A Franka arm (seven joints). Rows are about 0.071 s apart.
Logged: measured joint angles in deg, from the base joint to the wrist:
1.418 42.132 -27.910 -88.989 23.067 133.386 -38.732
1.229 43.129 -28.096 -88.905 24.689 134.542 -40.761
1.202 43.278 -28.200 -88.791 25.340 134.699 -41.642
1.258 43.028 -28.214 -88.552 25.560 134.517 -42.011
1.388 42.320 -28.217 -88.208 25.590 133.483 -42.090
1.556 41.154 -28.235 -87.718 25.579 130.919 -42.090
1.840 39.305 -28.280 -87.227 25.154 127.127 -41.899
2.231 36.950 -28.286 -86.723 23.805 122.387 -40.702
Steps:
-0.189 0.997 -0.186 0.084 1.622 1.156 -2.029
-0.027 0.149 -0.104 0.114 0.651 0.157 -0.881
0.056 -0.250 -0.014 0.239 0.220 -0.182 -0.369
0.130 -0.708 -0.003 0.344 0.030 -1.034 -0.079
0.168 -1.166 -0.018 0.490 -0.011 -2.564 0.000
0.284 -1.849 -0.045 0.491 -0.425 -3.792 0.191
0.391 -2.355 -0.006 0.504 -1.349 -4.740 1.197

